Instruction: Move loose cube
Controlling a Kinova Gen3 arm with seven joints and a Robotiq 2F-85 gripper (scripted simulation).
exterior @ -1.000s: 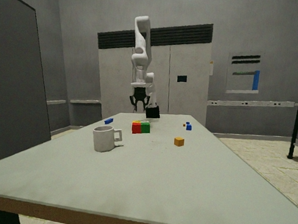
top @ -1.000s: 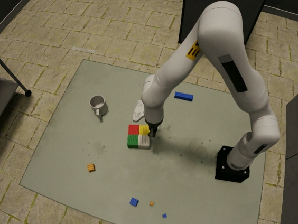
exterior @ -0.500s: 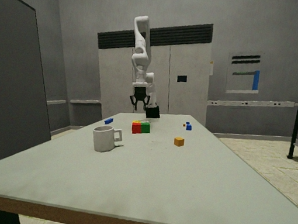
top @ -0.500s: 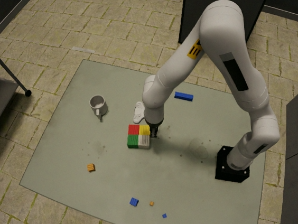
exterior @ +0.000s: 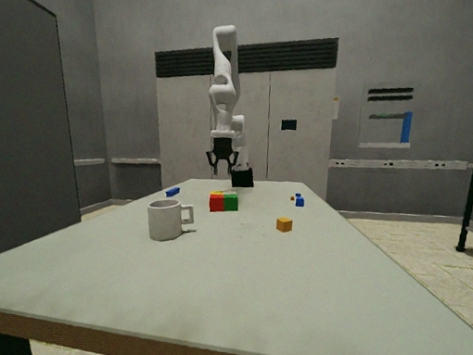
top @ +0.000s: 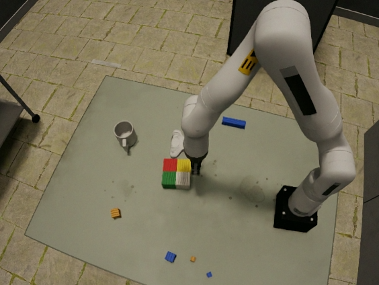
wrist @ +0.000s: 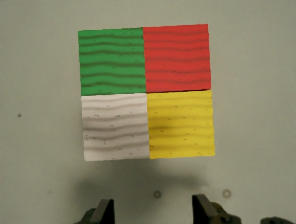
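The yellow cube lies 50 mm ahead of my hand, 10 mm to the right of it and 100 mm below it. Also, from my hand: green cube (80 mm ahead, 60 mm to the left, 100 mm below); then white cube (30 mm ahead, 40 mm to the left, 100 mm below); then red cube (100 mm ahead, 10 mm to the left, 100 mm below).
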